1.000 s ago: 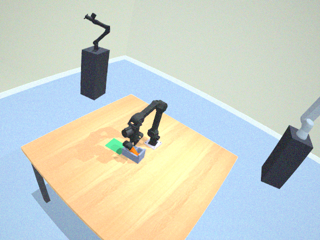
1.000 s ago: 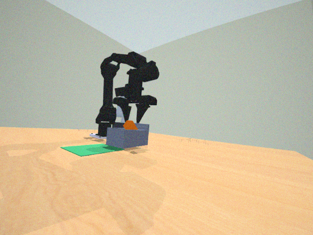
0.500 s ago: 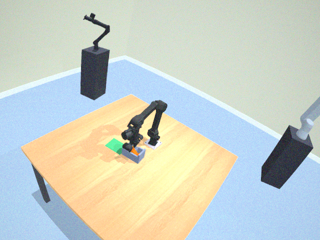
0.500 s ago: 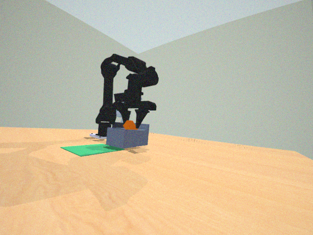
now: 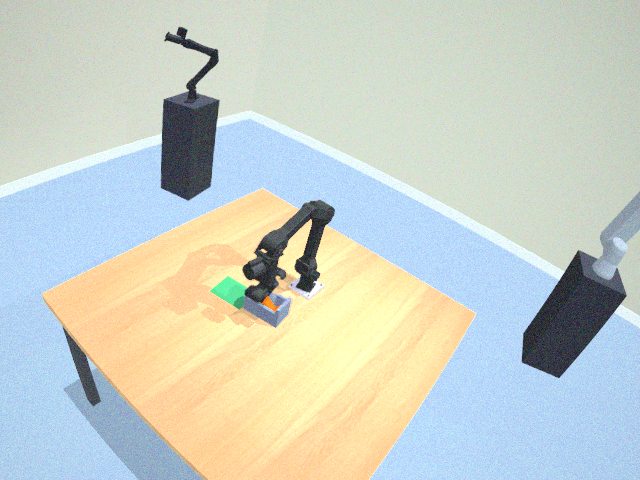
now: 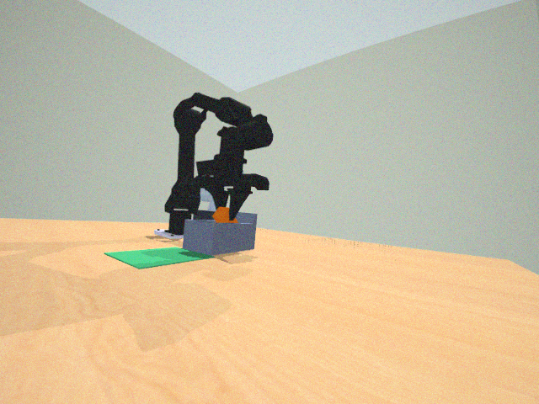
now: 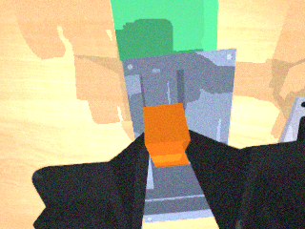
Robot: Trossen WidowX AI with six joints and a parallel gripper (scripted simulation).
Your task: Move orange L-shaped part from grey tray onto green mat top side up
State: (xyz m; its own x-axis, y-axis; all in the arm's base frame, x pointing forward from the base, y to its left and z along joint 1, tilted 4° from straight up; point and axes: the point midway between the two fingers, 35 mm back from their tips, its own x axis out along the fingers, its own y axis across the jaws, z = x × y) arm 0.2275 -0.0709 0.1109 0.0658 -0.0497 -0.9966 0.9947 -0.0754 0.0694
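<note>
Right now the green mat is 30 mm behind my gripper tip, 140 mm to the right of it and 80 mm below it. Round my gripper tip: orange L-shaped part: 10 mm behind, 30 mm to the left, 30 mm below.
</note>
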